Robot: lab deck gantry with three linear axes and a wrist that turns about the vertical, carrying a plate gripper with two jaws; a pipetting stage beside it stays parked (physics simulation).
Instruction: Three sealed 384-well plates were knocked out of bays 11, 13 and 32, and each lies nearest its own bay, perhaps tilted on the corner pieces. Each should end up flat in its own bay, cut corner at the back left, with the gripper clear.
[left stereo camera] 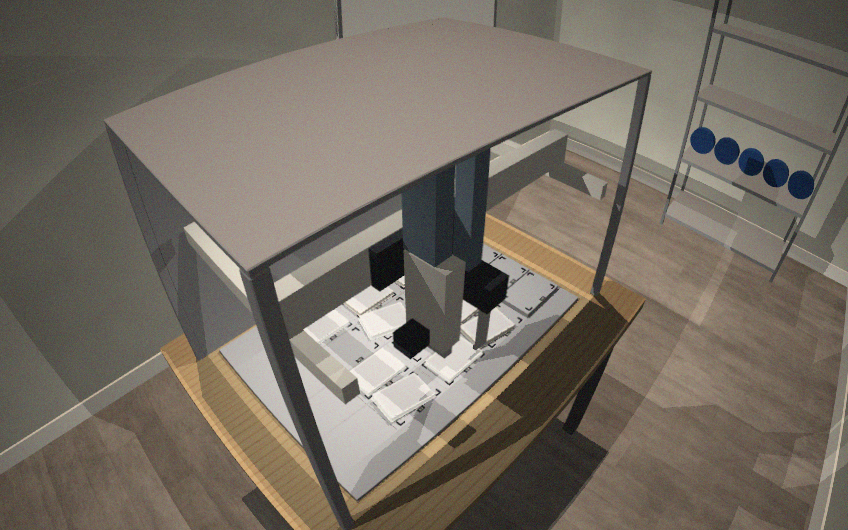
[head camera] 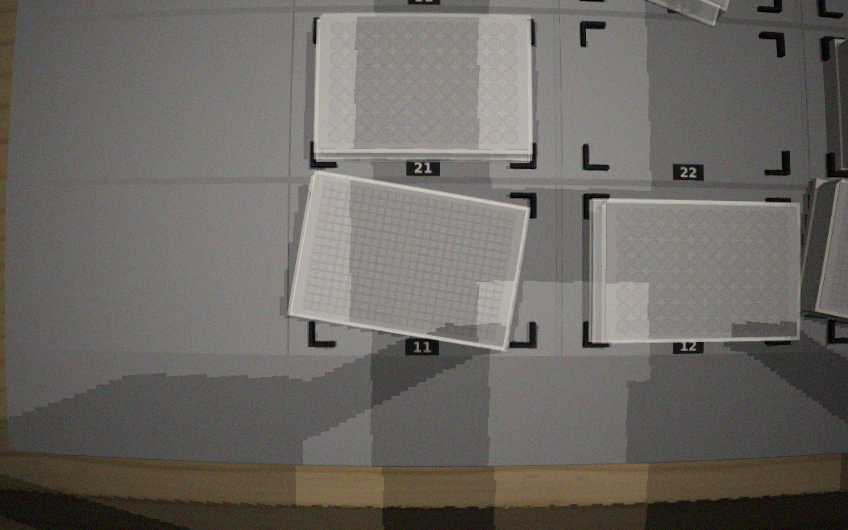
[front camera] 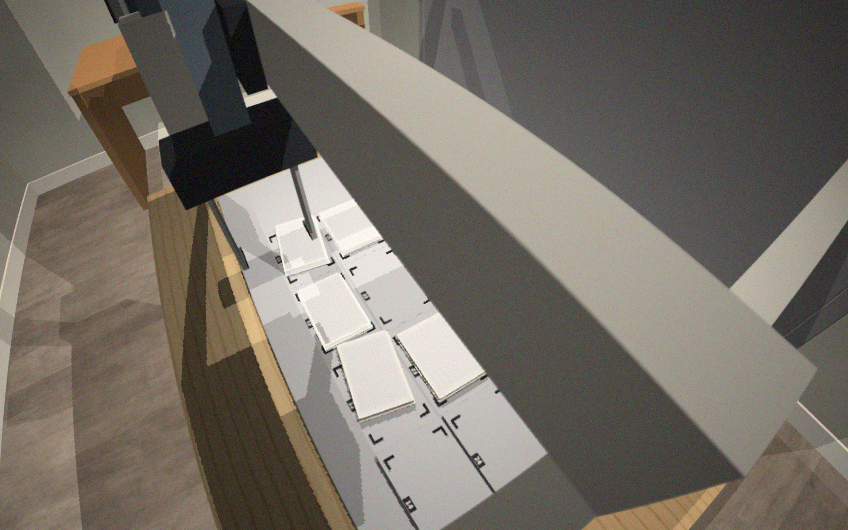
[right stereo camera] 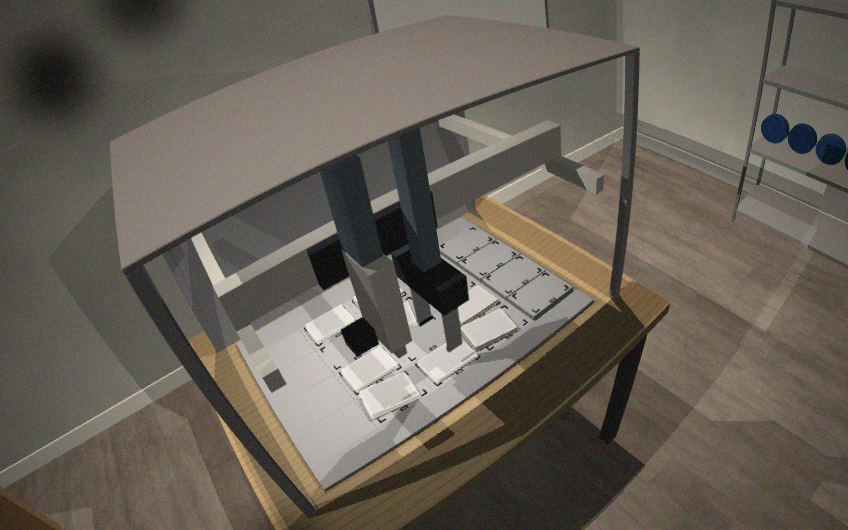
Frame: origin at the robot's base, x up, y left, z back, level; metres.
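Where they show: gripper, fingertip midpoint: (left stereo camera: pixel 461 333) (front camera: pixel 277 246) (right stereo camera: pixel 439 334); robot's base at its link origin: (left stereo camera: pixel 400 424) (head camera: pixel 315 341) (front camera: pixel 270 238) (right stereo camera: pixel 381 421).
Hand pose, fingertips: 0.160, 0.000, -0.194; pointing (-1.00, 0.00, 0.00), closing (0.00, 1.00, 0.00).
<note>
Each offset is from my fingertips to the centre of the thing, as dx, dy, dz. "spot": to the spot under its first point.
The bay 11 plate @(-0.151, +0.048, +0.138) (front camera: pixel 303 250) (head camera: pixel 409 259) (left stereo camera: pixel 403 398) (right stereo camera: pixel 388 395) is turned clockwise in the head view, over the bay's back left corner piece. The bay 13 plate @(-0.152, +0.048, -0.173) (front camera: pixel 375 375) (head camera: pixel 832 268) (left stereo camera: pixel 490 326) (right stereo camera: pixel 489 329) is turned too and lies off its bay's left side. The plate by bay 32 @(spot: -0.152, +0.205, -0.038) (head camera: pixel 697 8) (left stereo camera: pixel 381 320) is turned; in the head view a corner shows. Cut corners and exact tilt cannot be told. My gripper (front camera: pixel 278 251) (right stereo camera: pixel 439 335) is open and empty, its jaws hanging above the deck; in the left stereo view one jaw shows.
Neighbouring plates sit in bay 12 @(spot: -0.146, +0.043, -0.042) (front camera: pixel 334 310) (head camera: pixel 700 271), bay 21 @(spot: -0.145, +0.149, +0.114) (front camera: pixel 351 228) (head camera: pixel 425 87) and bay 23 @(spot: -0.145, +0.145, -0.203) (front camera: pixel 439 356) (right stereo camera: pixel 479 303). The grey pipetting stage (left stereo camera: pixel 434 300) (right stereo camera: pixel 377 303) hangs beside the gripper and hides part of the deck. A beam (front camera: pixel 500 218) crosses the front view.
</note>
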